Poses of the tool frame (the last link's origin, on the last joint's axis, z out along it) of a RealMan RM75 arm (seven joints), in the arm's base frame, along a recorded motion.
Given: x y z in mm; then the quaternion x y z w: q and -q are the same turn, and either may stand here.
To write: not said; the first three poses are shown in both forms.
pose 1, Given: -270.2 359.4 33.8 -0.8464 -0.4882 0.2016 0.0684
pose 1, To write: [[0.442 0.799 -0.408 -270.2], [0.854 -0.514 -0.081 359.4], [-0.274 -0.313 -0.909 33.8], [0 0 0 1]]
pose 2, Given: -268.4 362.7 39.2 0.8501 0.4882 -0.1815 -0.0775
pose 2, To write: [[0.457 0.802 -0.384 -268.4], [0.858 -0.511 -0.045 362.7], [-0.233 -0.309 -0.922 39.2], [0 0 0 1]]
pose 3, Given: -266.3 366.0 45.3 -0.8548 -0.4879 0.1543 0.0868
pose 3, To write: [[0.476 0.807 -0.348 -266.3], [0.861 -0.509 -0.002 366.0], [-0.179 -0.299 -0.937 45.3], [0 0 0 1]]
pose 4, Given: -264.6 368.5 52.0 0.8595 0.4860 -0.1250 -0.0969
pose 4, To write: [[0.496 0.811 -0.309 -264.6], [0.860 -0.509 0.045 368.5], [-0.121 -0.288 -0.950 52.0], [0 0 0 1]]
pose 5, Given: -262.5 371.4 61.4 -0.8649 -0.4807 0.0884 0.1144
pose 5, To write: [[0.522 0.811 -0.263 -262.5], [0.852 -0.512 0.113 371.4], [-0.043 -0.283 -0.958 61.4], [0 0 0 1]]
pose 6, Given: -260.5 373.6 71.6 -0.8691 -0.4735 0.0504 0.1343
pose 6, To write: [[0.547 0.809 -0.215 -260.5], [0.836 -0.516 0.186 373.6], [0.040 -0.281 -0.959 71.6], [0 0 0 1]]
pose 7, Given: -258.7 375.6 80.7 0.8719 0.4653 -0.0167 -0.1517
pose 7, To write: [[0.566 0.806 -0.170 -258.7], [0.816 -0.521 0.249 375.6], [0.112 -0.280 -0.953 80.7], [0 0 0 1]]
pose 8, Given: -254.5 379.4 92.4 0.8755 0.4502 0.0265 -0.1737
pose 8, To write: [[0.593 0.797 -0.110 -254.5], [0.779 -0.534 0.328 379.4], [0.203 -0.280 -0.938 92.4], [0 0 0 1]]
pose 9, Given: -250.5 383.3 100.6 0.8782 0.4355 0.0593 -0.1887
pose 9, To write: [[0.614 0.787 -0.060 -250.5], [0.743 -0.549 0.383 383.3], [0.269 -0.280 -0.922 100.6], [0 0 0 1]]
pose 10, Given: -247.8 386.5 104.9 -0.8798 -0.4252 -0.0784 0.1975
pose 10, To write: [[0.626 0.779 -0.030 -247.8], [0.717 -0.560 0.414 386.5], [0.306 -0.281 -0.910 104.9], [0 0 0 1]]
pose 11, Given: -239.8 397.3 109.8 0.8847 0.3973 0.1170 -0.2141
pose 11, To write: [[0.657 0.753 0.037 -239.8], [0.653 -0.593 0.472 397.3], [0.377 -0.286 -0.881 109.8], [0 0 0 1]]
